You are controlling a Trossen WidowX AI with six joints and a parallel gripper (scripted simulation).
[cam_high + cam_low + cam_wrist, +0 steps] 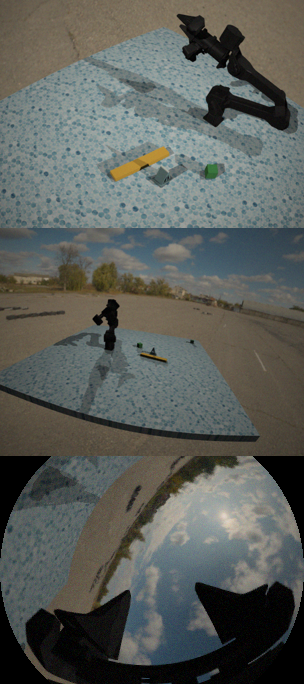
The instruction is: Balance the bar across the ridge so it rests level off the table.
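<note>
The yellow bar lies 330 mm ahead of my gripper tip, 180 mm to the left of it and 320 mm below it.
</note>
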